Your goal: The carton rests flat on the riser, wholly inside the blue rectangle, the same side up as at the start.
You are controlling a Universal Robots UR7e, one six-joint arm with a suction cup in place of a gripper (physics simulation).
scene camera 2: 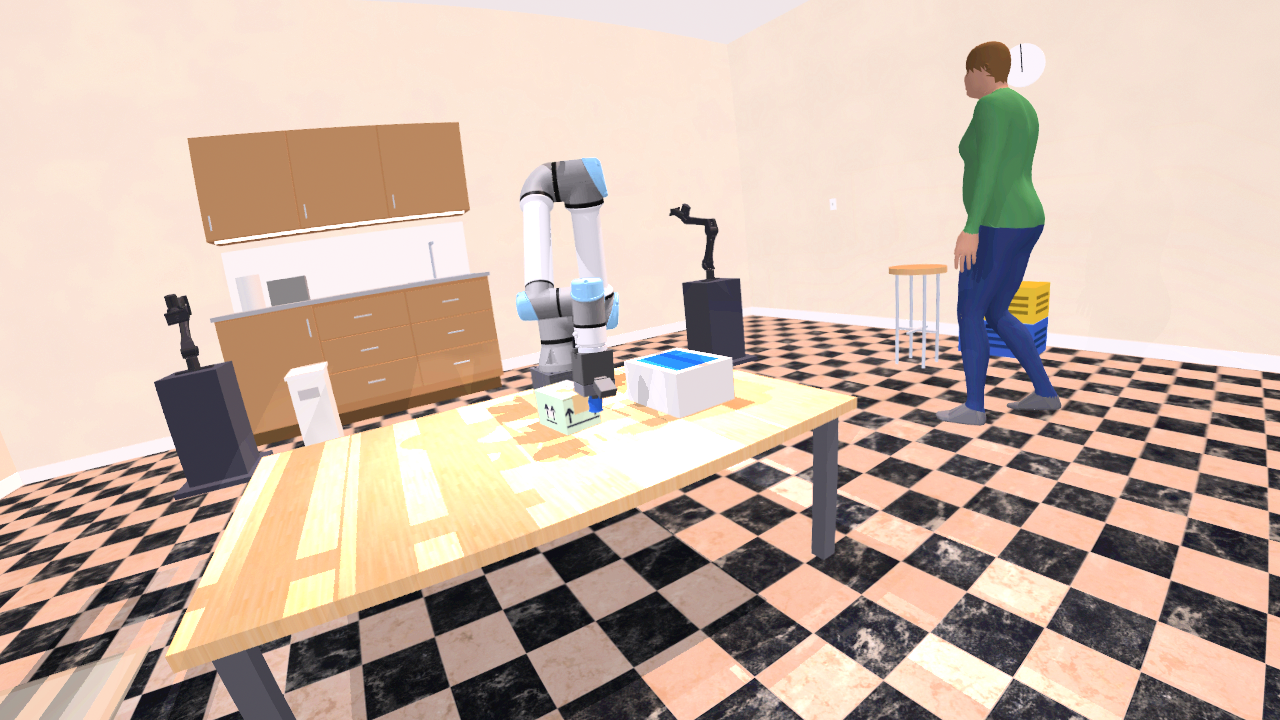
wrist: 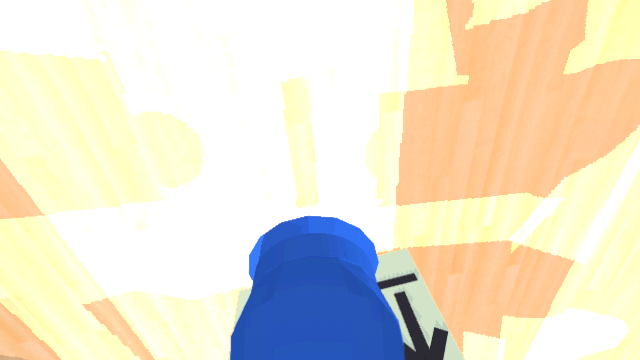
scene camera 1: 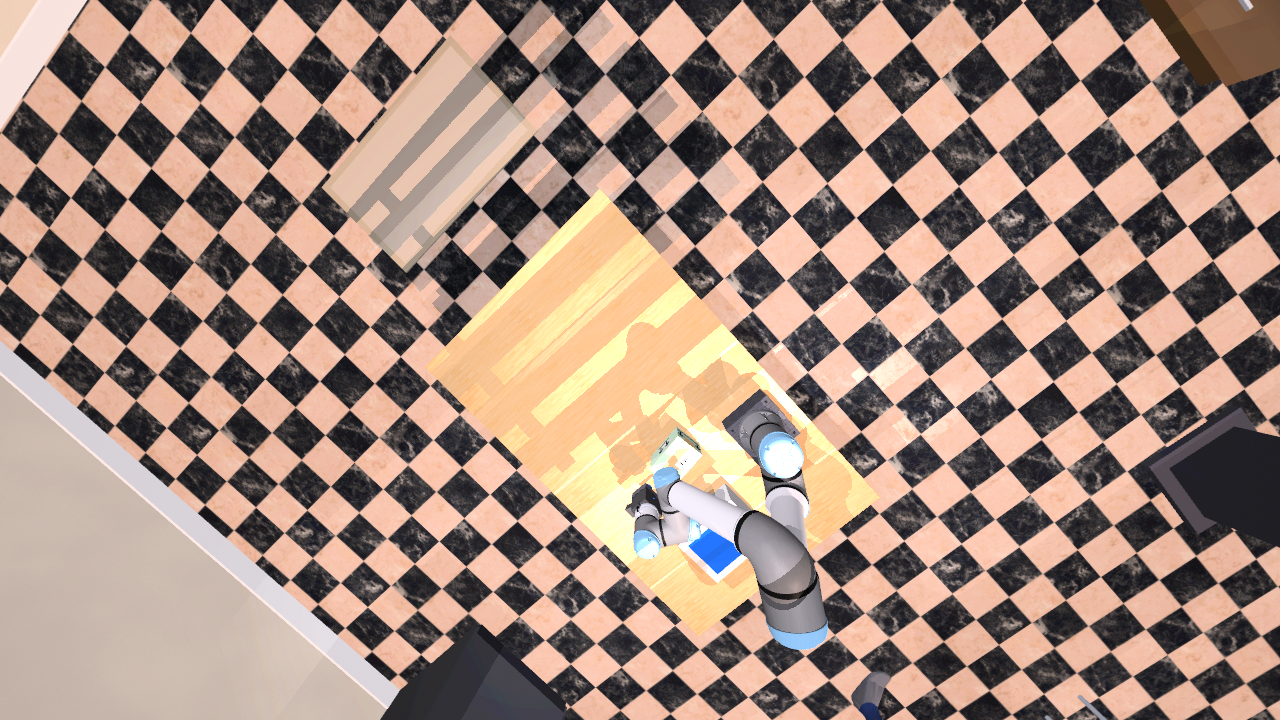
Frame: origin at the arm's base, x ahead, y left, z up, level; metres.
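Seen in the pictures: end effector, tool point: (scene camera 2: 596,410) (wrist: 313,268); arm's base, origin of the base link: (scene camera 2: 562,366) (scene camera 1: 760,430).
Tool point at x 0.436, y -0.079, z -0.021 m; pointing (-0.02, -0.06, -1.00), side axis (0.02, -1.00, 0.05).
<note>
Offsets run from my tool point to a thing's middle. Level surfaces: height alone.
The carton {0.022 m down, 0.151 m back, 0.021 m right} (scene camera 1: 677,446) (scene camera 2: 562,410) (wrist: 396,266) is a small pale green box with black arrows on its sides. It rests on the wooden table {0.071 m down} (scene camera 1: 555,340) (scene camera 2: 429,502), left of the riser. The riser {0.011 m down, 0.092 m back, 0.303 m left} (scene camera 2: 689,393) is a white block topped by the blue rectangle {0.049 m up, 0.092 m back, 0.303 m left} (scene camera 1: 716,550) (scene camera 2: 677,360). My suction cup (scene camera 2: 593,407) (wrist: 313,232) points down, close against the carton's arrow-marked side and below its top edge. It sits beside the carton, not on its top. The arm hides the cup in the overhead view.
The robot base (scene camera 1: 760,420) stands on the table's far end. A person in a green top (scene camera 2: 997,223) walks on the floor to the right, near a stool (scene camera 2: 917,269) and stacked crates (scene camera 2: 1029,313). Dark pedestals (scene camera 2: 206,420) (scene camera 2: 713,317) and kitchen cabinets (scene camera 2: 357,340) stand behind the table.
</note>
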